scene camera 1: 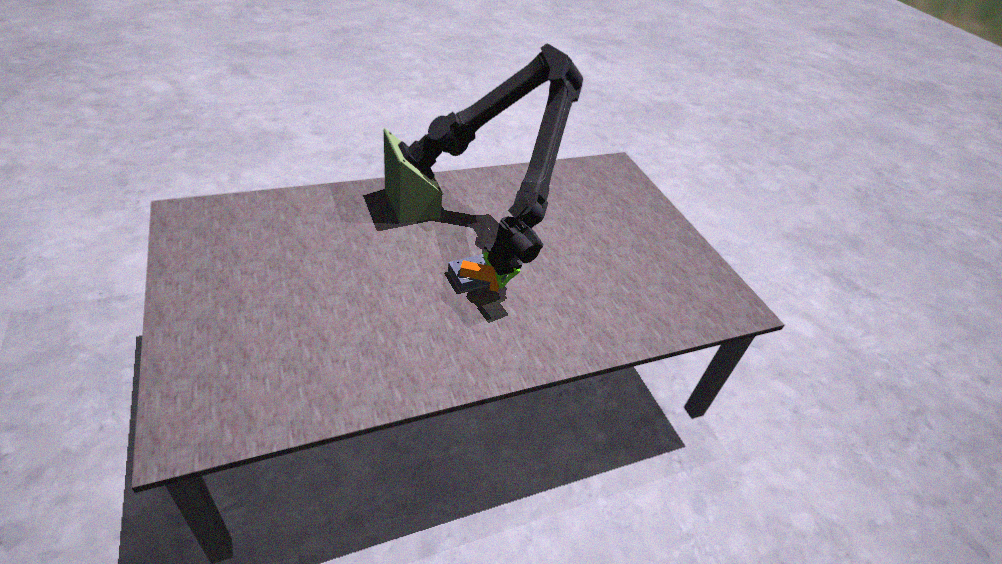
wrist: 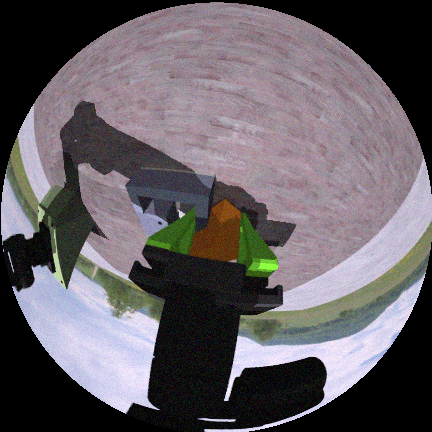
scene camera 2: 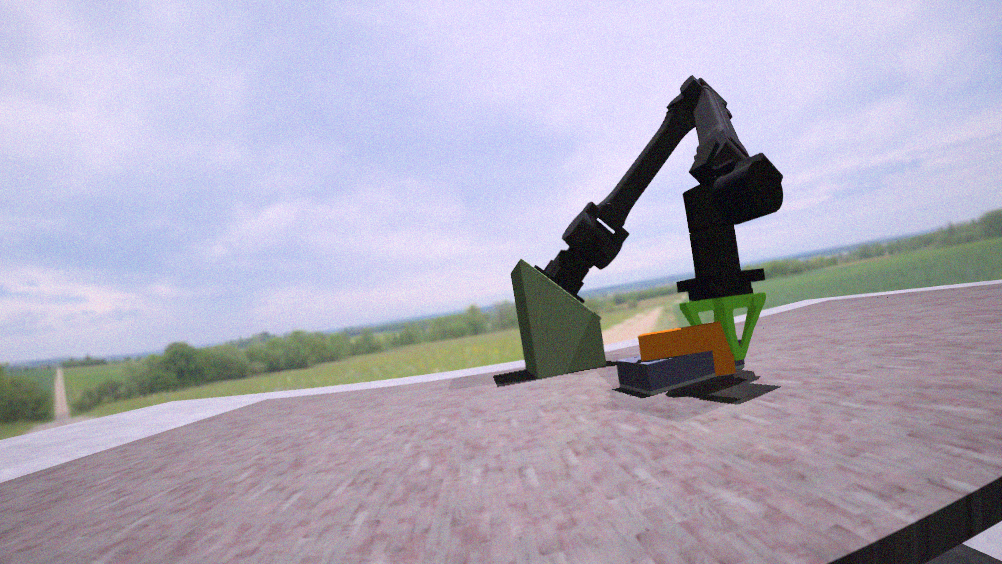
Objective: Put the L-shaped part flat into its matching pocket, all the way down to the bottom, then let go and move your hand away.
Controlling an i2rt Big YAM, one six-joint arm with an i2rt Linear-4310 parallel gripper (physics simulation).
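Seen in the pictures: gripper, fingertip midpoint: (scene camera 1: 496, 281) (wrist: 219, 212) (scene camera 2: 726, 359); arm's base, origin of the base link: (scene camera 1: 414, 162) (wrist: 46, 246) (scene camera 2: 553, 291).
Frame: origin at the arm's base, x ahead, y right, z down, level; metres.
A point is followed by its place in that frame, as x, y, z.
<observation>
The orange L-shaped part (scene camera 1: 469, 266) @(0.384, -0.056, 0.089) (scene camera 2: 678, 341) @(0.407, -0.072, 0.103) (wrist: 216, 243) @(0.414, -0.140, 0.092) lies partly over the blue-grey pocket block (scene camera 1: 456, 283) @(0.386, -0.022, 0.145) (scene camera 2: 662, 373) @(0.411, -0.045, 0.134) (wrist: 172, 178) @(0.357, -0.161, 0.137). In the scene camera 2 view its long side runs above the block's top edge, and its right end reaches down past the block's visible wall, so it is not down in the pocket. My gripper (scene camera 1: 500, 281) @(0.412, -0.131, 0.136) (scene camera 2: 729, 352) @(0.412, -0.131, 0.136) (wrist: 219, 212) @(0.412, -0.131, 0.136) points down and is shut on the orange part, with a green finger on each side of it. One fingertip is hidden behind the part in the scene camera 2 view. The pocket's inside is partly hidden.
The green arm mount (scene camera 1: 413, 192) @(0.086, 0.024, 0.047) (scene camera 2: 557, 329) @(0.085, 0.017, 0.074) (wrist: 67, 235) @(0.085, -0.005, 0.067) stands on the table (scene camera 1: 280, 315) @(0.385, 0.434, 0.156) (scene camera 2: 420, 455) @(0.490, 0.219, 0.156) (wrist: 300, 110) @(0.451, -0.259, 0.156) behind and to the left of the block in the scene camera 1 view. Dark arm shadows fall around the block.
</observation>
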